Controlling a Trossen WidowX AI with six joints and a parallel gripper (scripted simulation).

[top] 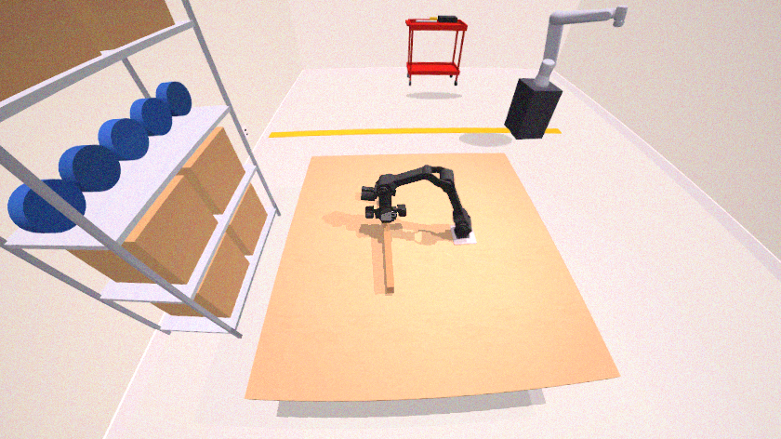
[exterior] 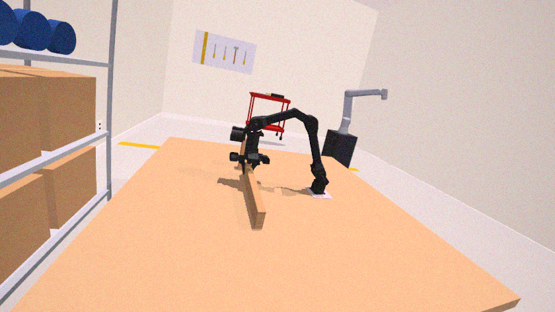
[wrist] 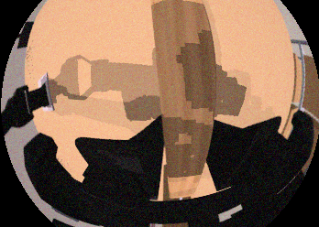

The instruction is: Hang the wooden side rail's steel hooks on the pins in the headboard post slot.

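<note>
The wooden headboard post is 170 mm to the right of my gripper tip, 40 mm above it and 10 mm behind it.
</note>
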